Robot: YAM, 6 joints.
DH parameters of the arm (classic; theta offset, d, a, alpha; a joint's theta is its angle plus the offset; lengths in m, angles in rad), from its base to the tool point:
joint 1: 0 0.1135 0.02 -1.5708
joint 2: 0 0 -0.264 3.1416
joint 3: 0.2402 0 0.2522 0
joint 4: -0.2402 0 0.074 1.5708
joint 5: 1.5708 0 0 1.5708
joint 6: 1.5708 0.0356 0 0
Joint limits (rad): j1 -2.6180..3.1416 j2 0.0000..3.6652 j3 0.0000..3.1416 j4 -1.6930..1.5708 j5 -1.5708..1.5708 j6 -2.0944..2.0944
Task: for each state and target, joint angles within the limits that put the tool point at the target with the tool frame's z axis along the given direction. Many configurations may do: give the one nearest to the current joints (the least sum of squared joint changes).
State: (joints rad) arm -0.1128 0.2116 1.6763 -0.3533 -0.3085 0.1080
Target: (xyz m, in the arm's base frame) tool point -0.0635 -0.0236 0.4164 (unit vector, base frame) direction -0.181 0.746 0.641
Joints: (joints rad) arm 0.7211 0.0021 0.7816 0.2836 -0.7474 0.1080
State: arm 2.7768 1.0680 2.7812 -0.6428 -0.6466 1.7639
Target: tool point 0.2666 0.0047 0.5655 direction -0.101 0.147 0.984
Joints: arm 3.1396 0.3746 1.9132 -0.0704 0.1473 1.7639
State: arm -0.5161 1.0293 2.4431 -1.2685 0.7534 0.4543
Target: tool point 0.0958 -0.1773 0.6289 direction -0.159 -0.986 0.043
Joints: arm -0.9510 1.6881 2.8195 -1.0709 0.7787 0.4543
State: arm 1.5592 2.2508 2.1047 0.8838 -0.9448 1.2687
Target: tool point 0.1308 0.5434 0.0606 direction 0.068 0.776 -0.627
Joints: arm 1.3269 2.6240 1.9127 0.0275 -0.1218 1.2687
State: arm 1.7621 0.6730 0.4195 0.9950 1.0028 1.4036
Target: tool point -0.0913 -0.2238 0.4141 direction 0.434 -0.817 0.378
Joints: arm 1.0692 0.0159 1.0184 1.4991 0.8849 1.4036
